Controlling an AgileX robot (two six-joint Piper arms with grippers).
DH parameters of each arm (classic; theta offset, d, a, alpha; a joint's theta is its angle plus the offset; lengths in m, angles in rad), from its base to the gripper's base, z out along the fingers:
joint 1: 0 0.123 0 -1.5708
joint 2: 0.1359 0 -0.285 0
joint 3: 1.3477 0 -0.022 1.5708
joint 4: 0 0.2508 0 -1.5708
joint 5: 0 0 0.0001 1.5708
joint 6: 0 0.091 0 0
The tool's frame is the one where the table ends.
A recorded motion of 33 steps. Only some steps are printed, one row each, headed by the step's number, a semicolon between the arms.
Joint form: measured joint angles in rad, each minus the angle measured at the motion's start. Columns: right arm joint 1, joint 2, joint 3, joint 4, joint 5, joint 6; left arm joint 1, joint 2, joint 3, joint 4, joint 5, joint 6.
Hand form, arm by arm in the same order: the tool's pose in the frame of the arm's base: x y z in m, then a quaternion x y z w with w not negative. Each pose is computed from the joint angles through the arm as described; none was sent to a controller.
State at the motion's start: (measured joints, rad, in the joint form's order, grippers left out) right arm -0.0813 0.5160 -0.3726 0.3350 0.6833 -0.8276; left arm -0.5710 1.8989 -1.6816 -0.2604 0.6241 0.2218
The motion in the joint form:
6: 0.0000 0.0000 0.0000 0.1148 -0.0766 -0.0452; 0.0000 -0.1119 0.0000 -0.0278 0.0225 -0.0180
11: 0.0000 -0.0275 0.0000 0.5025 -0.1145 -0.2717; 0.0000 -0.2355 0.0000 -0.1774 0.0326 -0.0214
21: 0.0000 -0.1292 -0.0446 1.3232 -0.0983 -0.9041; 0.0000 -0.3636 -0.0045 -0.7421 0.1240 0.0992
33: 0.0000 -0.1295 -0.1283 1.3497 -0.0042 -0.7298; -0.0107 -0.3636 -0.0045 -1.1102 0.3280 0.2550
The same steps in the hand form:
6: 0.0986 0.0146 0.2529 -0.23725 0.85036 -0.02340 0.46910; 0.3458 -0.2407 0.3540 0.27580 0.84851 -0.20488 0.40248
11: 0.0984 0.0286 0.2694 -0.21852 0.80282 0.05611 0.55189; 0.3142 -0.2299 0.4063 0.24139 0.82158 -0.28399 0.43137
21: 0.0781 0.0439 0.3298 -0.21229 0.61814 0.13362 0.74497; 0.2576 -0.2276 0.4704 0.20139 0.74225 -0.51185 0.38278
33: 0.0668 0.0516 0.3575 -0.19593 0.59054 0.22654 0.74937; 0.2289 -0.2376 0.4852 0.25222 0.66838 -0.63748 0.28856

